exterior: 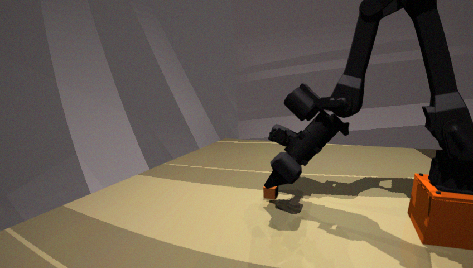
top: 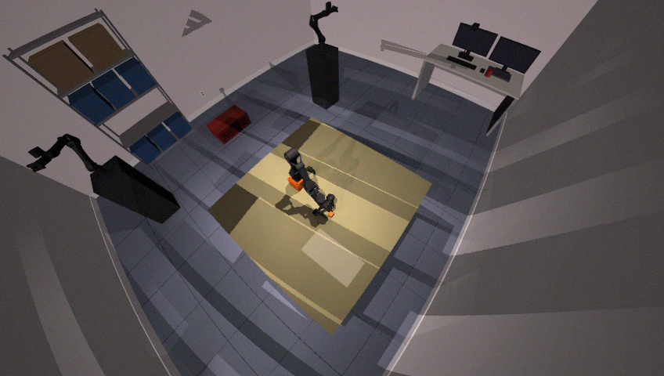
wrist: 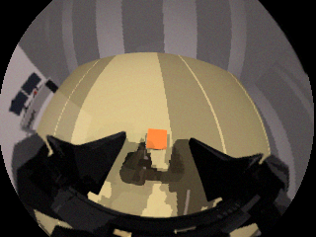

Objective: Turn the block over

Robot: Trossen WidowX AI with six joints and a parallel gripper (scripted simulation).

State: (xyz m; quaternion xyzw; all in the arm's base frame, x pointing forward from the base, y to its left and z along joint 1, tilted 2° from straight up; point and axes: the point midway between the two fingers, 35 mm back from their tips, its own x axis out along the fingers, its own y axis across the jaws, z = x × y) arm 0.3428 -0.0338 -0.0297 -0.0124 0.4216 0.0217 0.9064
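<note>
Now: the block 30 mm below my gripper tip and 10 mm behind it.
</note>
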